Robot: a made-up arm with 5 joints.
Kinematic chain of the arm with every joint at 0, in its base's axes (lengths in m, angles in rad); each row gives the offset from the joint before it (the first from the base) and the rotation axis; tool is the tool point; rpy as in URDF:
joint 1: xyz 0 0 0.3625 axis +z
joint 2: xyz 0 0 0 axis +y
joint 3: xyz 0.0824 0 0.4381 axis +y
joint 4: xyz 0.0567 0 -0.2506 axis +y
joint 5: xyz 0.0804 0 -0.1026 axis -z
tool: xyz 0 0 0 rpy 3.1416 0 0
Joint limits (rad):
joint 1: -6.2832..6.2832
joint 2: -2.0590..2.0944
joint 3: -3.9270..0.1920
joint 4: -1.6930..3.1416
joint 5: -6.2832..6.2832
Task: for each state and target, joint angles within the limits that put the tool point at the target. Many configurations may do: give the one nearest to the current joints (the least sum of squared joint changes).
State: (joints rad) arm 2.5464 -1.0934 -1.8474 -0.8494 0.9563
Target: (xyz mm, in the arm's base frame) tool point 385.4 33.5 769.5
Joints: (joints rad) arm 3.2283 -1.5110 -0.8141 -1.0059 0.9563
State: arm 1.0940 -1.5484 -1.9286 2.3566 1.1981
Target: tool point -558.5 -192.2 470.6
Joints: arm 0.3314 -1.9542 -2.1509 2.3348 1.1981
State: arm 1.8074 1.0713 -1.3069 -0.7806 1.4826
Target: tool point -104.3 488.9 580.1
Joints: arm 1.7810 0.3738 -0.7461 -0.9495 1.4826
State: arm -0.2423 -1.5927 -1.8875 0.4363 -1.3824
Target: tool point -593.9 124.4 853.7
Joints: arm -0.2065 -1.4072 -2.0051 0.4016 -1.3824
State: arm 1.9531 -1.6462 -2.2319 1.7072 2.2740
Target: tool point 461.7 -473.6 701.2
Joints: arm 2.3435 -1.5683 -2.4140 1.5133 2.2740
